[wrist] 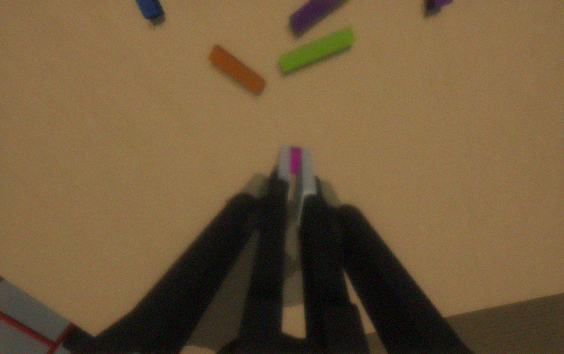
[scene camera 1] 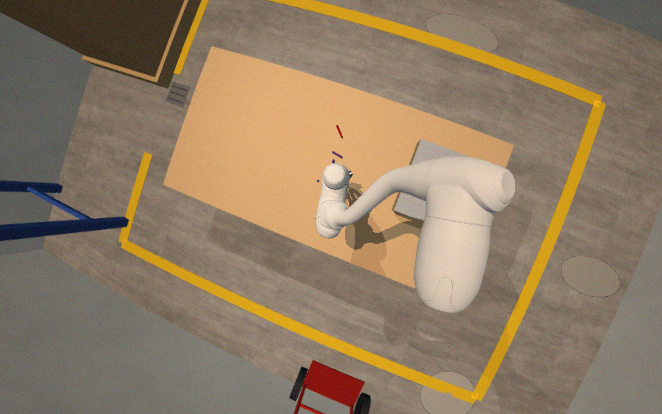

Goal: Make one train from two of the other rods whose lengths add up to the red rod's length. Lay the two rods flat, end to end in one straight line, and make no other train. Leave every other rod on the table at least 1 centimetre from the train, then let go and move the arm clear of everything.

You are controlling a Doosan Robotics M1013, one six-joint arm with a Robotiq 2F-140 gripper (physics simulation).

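Places are measured from the arm's base along level axes (x down, y left, z ahead), in metres.
Where they show: gripper, fingertip midpoint: point(wrist: 293, 161).
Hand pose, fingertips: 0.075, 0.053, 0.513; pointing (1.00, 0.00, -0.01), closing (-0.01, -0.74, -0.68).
After its pixels a point has its place, as x, y, z.
My gripper point(wrist: 293, 161) @(0.076, 0.053, 0.513) is shut on a magenta rod point(wrist: 295, 162) @(0.068, 0.050, 0.514), whose end shows between the fingertips. In the wrist view a lime green rod point(wrist: 317, 50) @(0.071, -0.007, 0.572) lies slanted beyond the fingertips, apart from the held rod. An orange rod point(wrist: 236, 70) @(0.071, 0.044, 0.595) lies to its left. A purple rod point(wrist: 312, 14) @(0.071, -0.015, 0.591) lies close behind the green one, cut by the view's top edge. Part of another purple piece point(wrist: 441, 2) @(0.071, -0.080, 0.550) and a blue rod point(wrist: 150, 7) @(0.071, 0.064, 0.653) show at the top. In the scene view the red rod point(scene camera 1: 339, 131) @(0.071, -0.214, 0.587) and a purple rod point(scene camera 1: 337, 154) @(0.071, -0.091, 0.575) lie beyond the wrist, which hides the gripper.
The rods lie on the tan table top point(scene camera 1: 250, 125) @(0.082, -0.176, 1.098). A small purple part point(scene camera 1: 333, 161) @(0.072, -0.050, 0.589) and a small dark blue part point(scene camera 1: 317, 181) @(0.072, 0.070, 0.654) show beside the arm's wrist. A grey plate point(scene camera 1: 410, 206) @(-0.002, 0.110, 0.161) lies under the arm. A red cart point(scene camera 1: 334, 382) stands beyond the yellow floor line.
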